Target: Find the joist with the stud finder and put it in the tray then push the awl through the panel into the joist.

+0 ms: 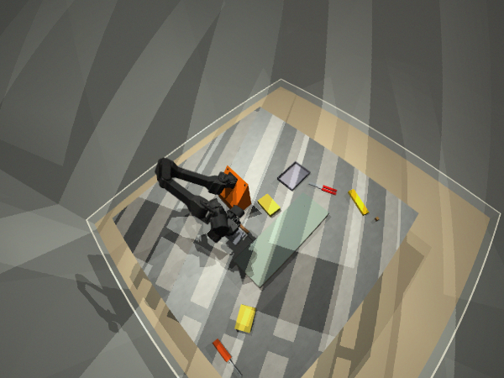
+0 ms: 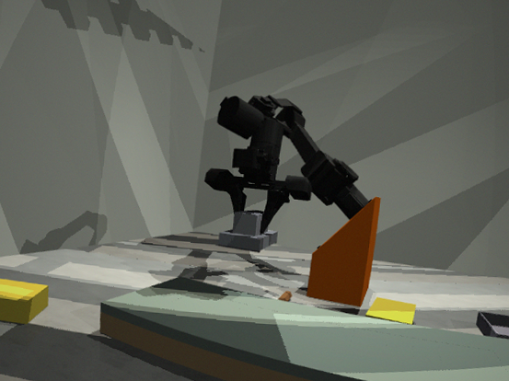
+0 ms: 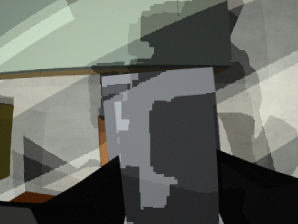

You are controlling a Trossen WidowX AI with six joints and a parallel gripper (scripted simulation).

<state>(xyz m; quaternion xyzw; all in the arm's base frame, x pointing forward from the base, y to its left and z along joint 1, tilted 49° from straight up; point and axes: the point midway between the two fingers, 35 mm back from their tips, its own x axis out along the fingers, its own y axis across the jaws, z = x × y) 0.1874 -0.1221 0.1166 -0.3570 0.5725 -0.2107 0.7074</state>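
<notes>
The awl lies 120 mm below my gripper tip, 70 mm to the left of it and 10 mm ahead of it. The rest, counted from my gripper tip: stud finder: 20 mm behind, 20 mm above; yellow bar: 630 mm to the left, 320 mm ahead, 110 mm below; dark-rimmed tray: 500 mm to the left, 110 mm below, 50 mm behind.
</notes>
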